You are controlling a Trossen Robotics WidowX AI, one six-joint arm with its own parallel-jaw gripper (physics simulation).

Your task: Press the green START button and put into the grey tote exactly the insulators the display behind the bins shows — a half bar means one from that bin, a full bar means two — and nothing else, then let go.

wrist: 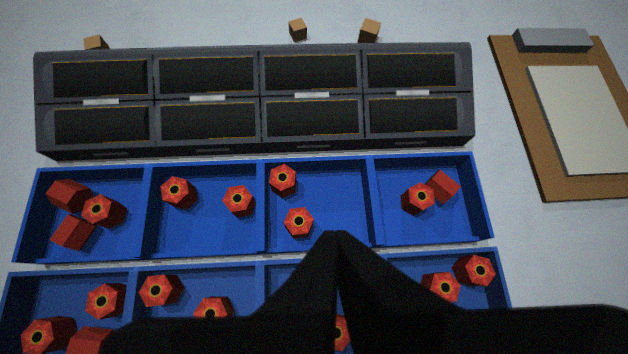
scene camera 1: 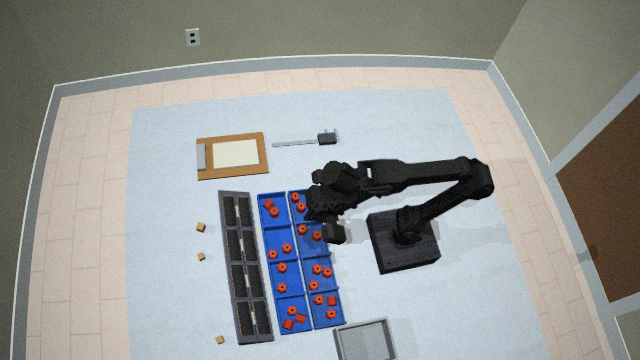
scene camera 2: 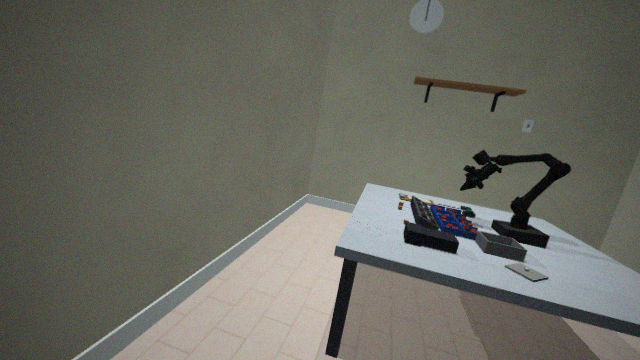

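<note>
My gripper (scene camera 2: 462,188) (wrist: 334,241) is shut and empty, high above the blue bins (scene camera 1: 274,236) (wrist: 332,197). The bins stand in two rows of four and hold red hexagonal insulators (scene camera 1: 282,287) (wrist: 298,230), some upright, some on their sides. The fingers hide part of the near row in the wrist view. Behind the bins, the display (scene camera 1: 241,262) (wrist: 207,75) has dark windows in two rows; I see no lit bars in them. The green button (scene camera 2: 468,212) is small in scene camera 2 and does not show in the wrist view. The grey tote (scene camera 1: 338,343) (scene camera 2: 501,250) shows no insulator in its visible part.
A clipboard (scene camera 1: 235,153) (wrist: 590,120) lies beside the display's end, and a caliper (scene camera 1: 327,138) lies past it. Small wooden cubes (scene camera 1: 200,227) (wrist: 370,30) lie behind the display. A black box (scene camera 2: 431,238) and a flat beige plate (scene camera 2: 526,273) lie near the tote.
</note>
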